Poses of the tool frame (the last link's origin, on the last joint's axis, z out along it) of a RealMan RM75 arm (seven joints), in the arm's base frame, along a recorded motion.
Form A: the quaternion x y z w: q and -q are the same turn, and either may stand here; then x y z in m.
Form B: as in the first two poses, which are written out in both.
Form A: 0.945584, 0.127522, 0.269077, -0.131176, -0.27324, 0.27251, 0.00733
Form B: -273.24, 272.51, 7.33, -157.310, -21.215, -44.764
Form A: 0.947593, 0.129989, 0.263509, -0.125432, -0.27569, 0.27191, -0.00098
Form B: -275.69, 271.91, -0.98, -158.160, -21.696, -43.981
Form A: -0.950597, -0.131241, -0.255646, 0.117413, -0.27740, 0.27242, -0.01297
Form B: -277.40, 272.42, -12.97, -159.391, -22.006, -42.865
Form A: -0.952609, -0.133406, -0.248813, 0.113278, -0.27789, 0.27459, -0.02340
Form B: -277.89, 274.59, -23.40, -160.108, -22.422, -41.819
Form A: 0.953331, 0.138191, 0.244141, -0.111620, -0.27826, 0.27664, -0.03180
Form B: -278.26, 276.64, -31.80, -160.383, -23.248, -41.073
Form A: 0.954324, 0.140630, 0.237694, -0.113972, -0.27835, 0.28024, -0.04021
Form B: -278.35, 280.24, -40.21, -160.332, -23.627, -39.934
